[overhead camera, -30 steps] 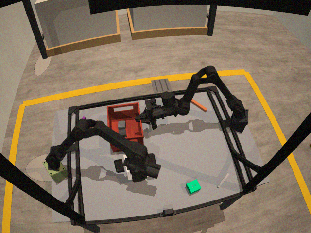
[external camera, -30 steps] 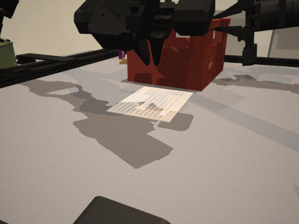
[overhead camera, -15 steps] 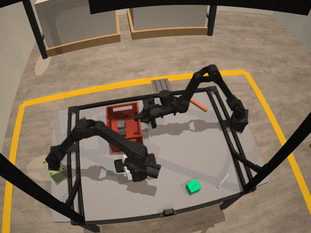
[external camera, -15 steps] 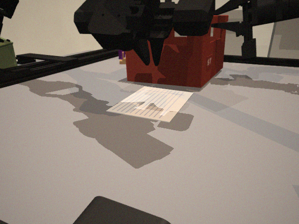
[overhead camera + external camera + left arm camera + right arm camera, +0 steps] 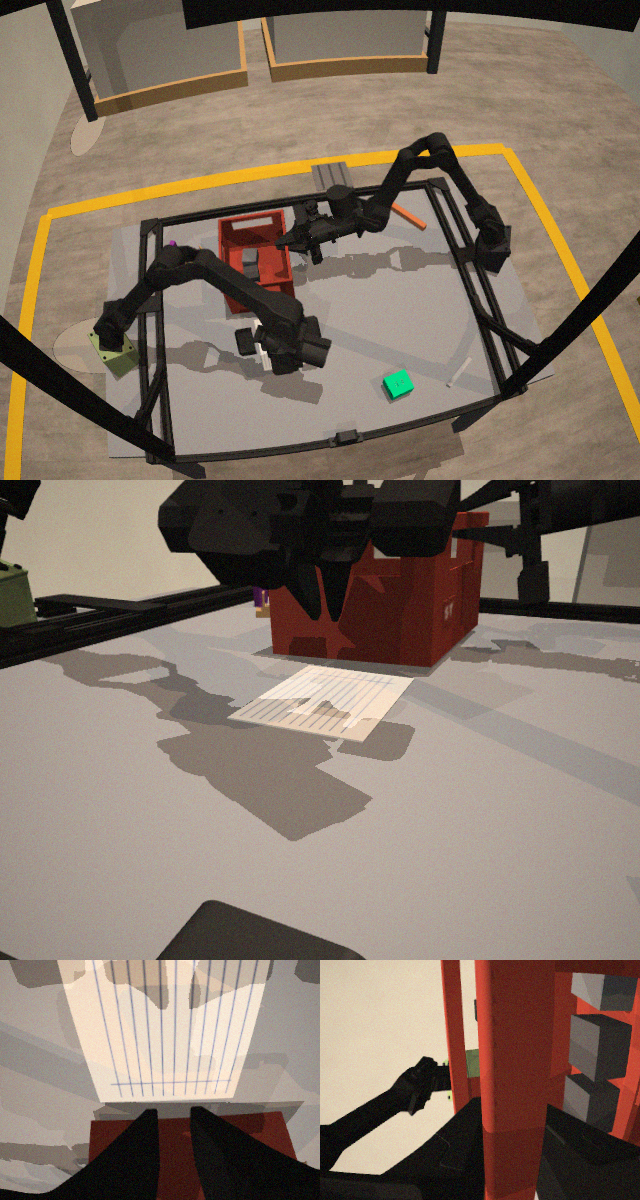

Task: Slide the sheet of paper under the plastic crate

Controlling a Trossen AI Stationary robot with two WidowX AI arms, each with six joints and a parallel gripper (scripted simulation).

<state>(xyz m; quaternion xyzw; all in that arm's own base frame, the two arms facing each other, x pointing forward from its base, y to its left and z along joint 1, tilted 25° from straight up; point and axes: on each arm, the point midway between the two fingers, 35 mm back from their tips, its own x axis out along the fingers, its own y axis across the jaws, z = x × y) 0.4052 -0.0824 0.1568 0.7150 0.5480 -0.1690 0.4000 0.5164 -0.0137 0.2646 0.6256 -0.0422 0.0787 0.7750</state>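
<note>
My left hand is 3 cm short of the sheet of paper and 10 cm above it. Also, from my left hand: white stick (22 cm behind, 41 cm to the right, 9 cm below); then purple piece (40 cm ahead, 23 cm to the left, 9 cm below); then green block (19 cm behind, 24 cm to the right, 7 cm below).
</note>
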